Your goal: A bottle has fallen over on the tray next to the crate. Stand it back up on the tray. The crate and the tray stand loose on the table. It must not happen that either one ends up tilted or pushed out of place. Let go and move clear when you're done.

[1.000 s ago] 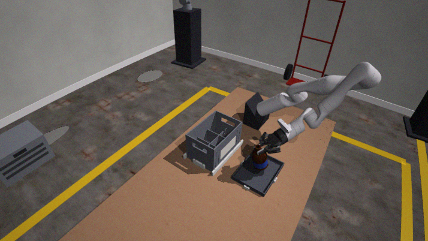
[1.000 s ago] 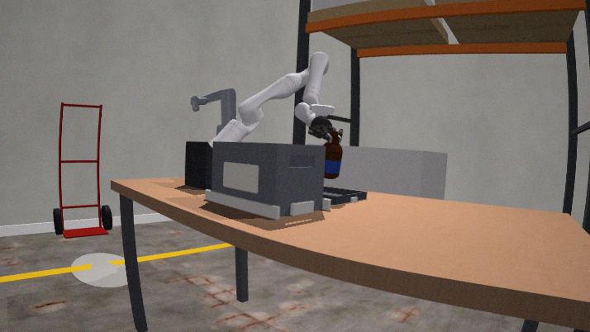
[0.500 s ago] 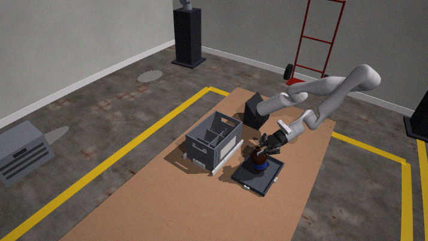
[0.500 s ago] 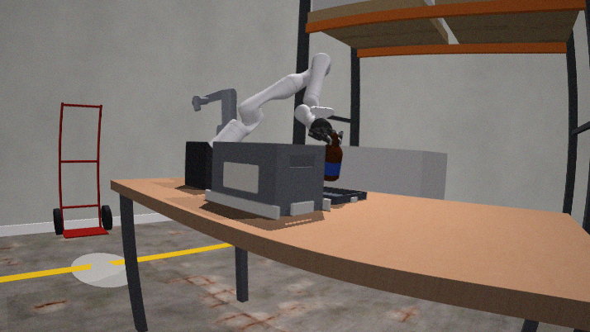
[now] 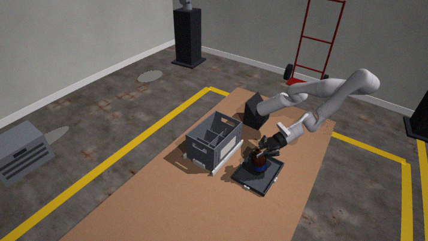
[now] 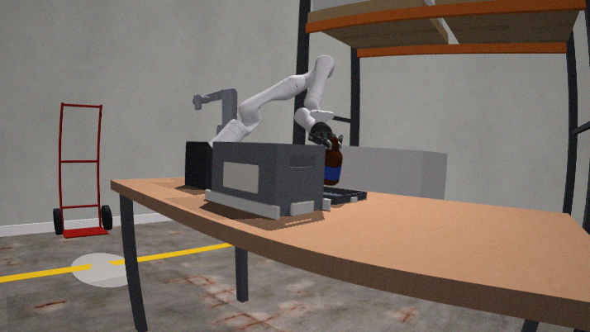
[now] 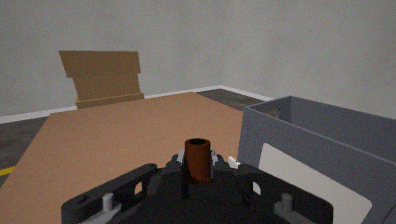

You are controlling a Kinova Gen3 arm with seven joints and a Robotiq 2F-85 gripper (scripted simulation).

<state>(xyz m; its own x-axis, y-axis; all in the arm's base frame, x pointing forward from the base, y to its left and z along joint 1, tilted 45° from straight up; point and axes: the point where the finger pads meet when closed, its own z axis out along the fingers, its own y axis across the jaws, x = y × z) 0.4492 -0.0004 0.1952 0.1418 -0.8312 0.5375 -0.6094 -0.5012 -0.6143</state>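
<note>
Right now my hand is 5 cm above the brown bottle, 1 cm to the right of it and 1 cm past it. Round my hand: grey crate (27 cm to the right, 10 cm below, 6 cm behind); then dark tray (17 cm below, 4 cm behind, 2 cm to the left).
</note>
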